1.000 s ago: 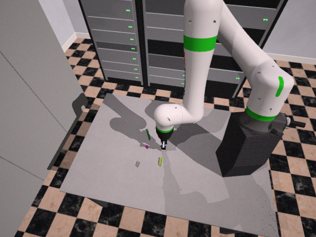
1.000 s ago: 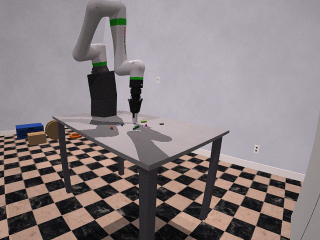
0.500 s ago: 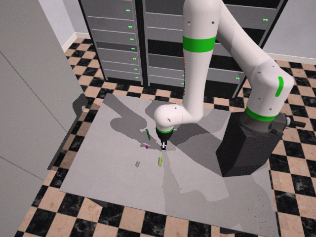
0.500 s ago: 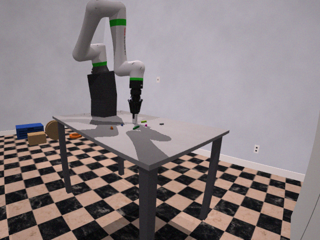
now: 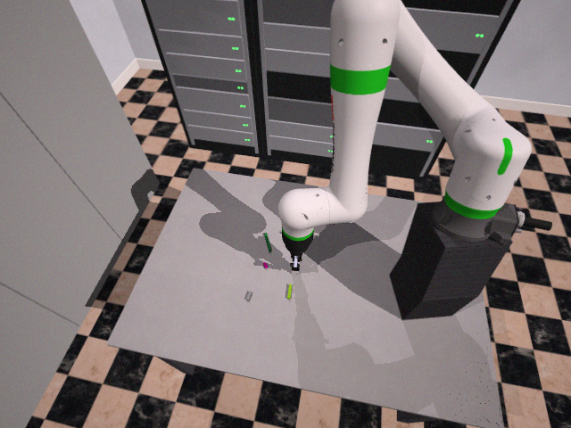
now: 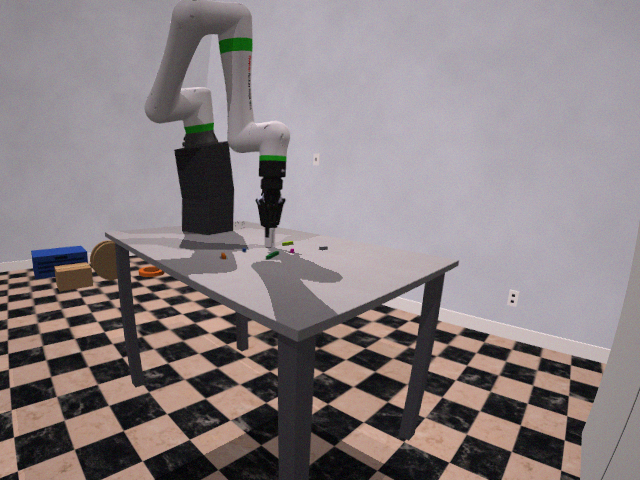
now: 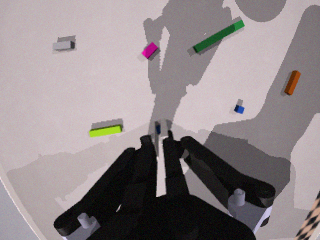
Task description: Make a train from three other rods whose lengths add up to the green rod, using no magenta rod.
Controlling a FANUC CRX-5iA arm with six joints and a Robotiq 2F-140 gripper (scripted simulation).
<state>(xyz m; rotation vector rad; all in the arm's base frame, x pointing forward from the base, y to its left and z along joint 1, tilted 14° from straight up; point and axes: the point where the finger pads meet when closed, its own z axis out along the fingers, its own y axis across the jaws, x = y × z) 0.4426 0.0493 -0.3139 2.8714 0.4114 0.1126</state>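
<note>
The grey rod lies 12 cm ahead of my hand, 15 cm to the left of it and 3 cm below it. The rest, counted from my hand: magenta rod: 11 cm ahead, 2 cm to the left, 3 cm below; lime rod: 1 cm behind, 8 cm to the left, 3 cm below; green rod: 14 cm ahead, 7 cm to the right, 3 cm below.
</note>
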